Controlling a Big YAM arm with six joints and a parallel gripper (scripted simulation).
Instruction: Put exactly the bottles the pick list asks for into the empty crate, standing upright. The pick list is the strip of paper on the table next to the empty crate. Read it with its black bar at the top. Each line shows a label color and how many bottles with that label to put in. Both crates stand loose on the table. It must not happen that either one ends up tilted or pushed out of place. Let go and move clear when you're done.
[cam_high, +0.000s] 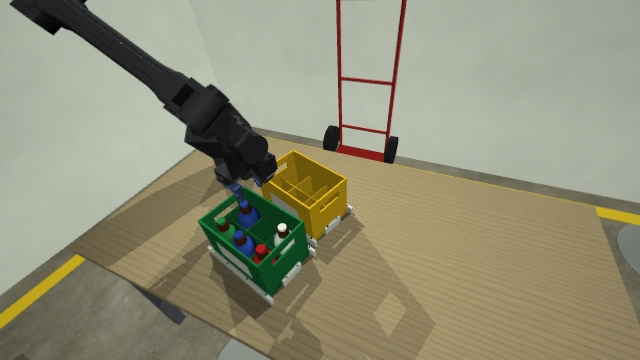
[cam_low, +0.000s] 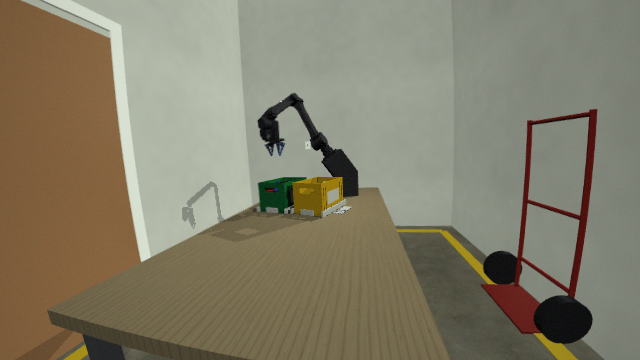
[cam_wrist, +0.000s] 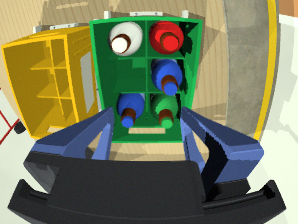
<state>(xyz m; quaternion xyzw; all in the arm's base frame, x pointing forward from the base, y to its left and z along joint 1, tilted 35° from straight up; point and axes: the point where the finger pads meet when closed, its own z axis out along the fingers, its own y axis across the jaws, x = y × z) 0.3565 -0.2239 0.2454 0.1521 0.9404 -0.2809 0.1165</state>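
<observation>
My gripper is now 25 cm above the white-labelled bottle, 4 cm to the right of it and 4 cm short of it. From my hand the other things lie so: green crate 25 cm below, 6 cm behind, 2 cm to the left; then red-label bottle 25 cm below, 5 cm to the right, 1 cm ahead; then green-label bottle 25 cm below, 15 cm behind, 1 cm to the left.
</observation>
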